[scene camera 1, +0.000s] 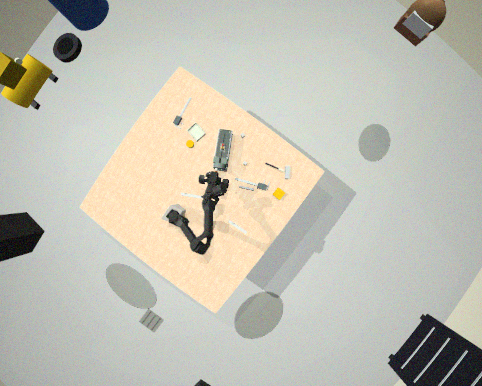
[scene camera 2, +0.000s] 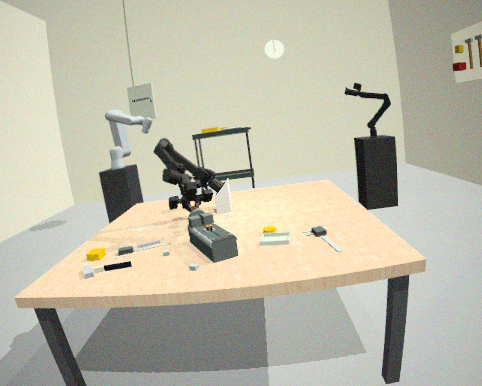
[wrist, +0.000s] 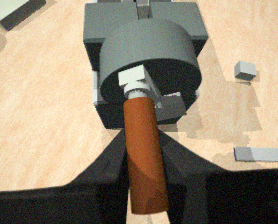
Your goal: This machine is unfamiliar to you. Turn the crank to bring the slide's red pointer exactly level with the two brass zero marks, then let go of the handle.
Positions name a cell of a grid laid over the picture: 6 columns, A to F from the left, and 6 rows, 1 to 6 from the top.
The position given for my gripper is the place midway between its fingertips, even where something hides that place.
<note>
I see my gripper (scene camera 2: C4) and a brown-orange handle (wrist: D5).
My gripper also shows in the wrist view (wrist: C4).
</note>
